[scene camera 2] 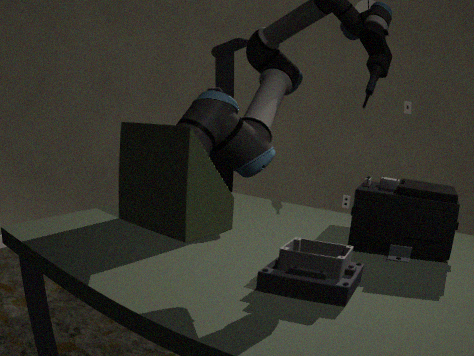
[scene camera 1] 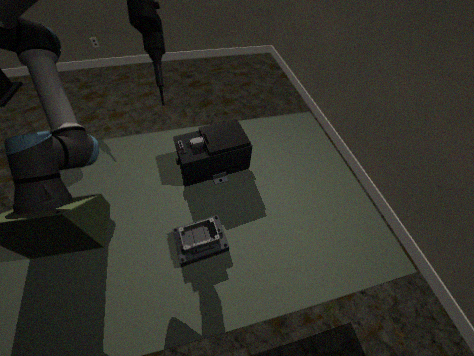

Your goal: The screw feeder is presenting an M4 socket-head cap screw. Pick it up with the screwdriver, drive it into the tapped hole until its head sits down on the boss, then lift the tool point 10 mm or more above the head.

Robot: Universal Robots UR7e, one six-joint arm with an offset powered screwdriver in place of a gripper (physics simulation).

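The screwdriver (scene camera 1: 163,103) (scene camera 2: 364,106) hangs from the arm, its thin bit pointing down and slightly tilted in the view, high above the table and apart from feeder and housing. Whether a screw is on its tip is too small to tell. The black screw feeder (scene camera 1: 217,165) (scene camera 2: 402,222) stands on the table; a small light fitting (scene camera 1: 181,145) (scene camera 2: 368,181) is at its top left edge, and the screw itself cannot be made out there. The open grey housing (scene camera 1: 201,245) (scene camera 2: 300,260) has bosses at its corners and sits on a dark fixture plate (scene camera 1: 202,258) (scene camera 2: 300,290). The tapped hole cannot be singled out.
The arm's green wedge-shaped pedestal (scene camera 1: 90,222) (scene camera 2: 152,175) stands left of the housing. A dark post (scene camera 2: 224,75) rises behind the arm. A rounded light part (scene camera 1: 197,143) (scene camera 2: 389,183) stands on the feeder's top. A small bracket (scene camera 1: 220,178) (scene camera 2: 399,252) is at the feeder's foot.
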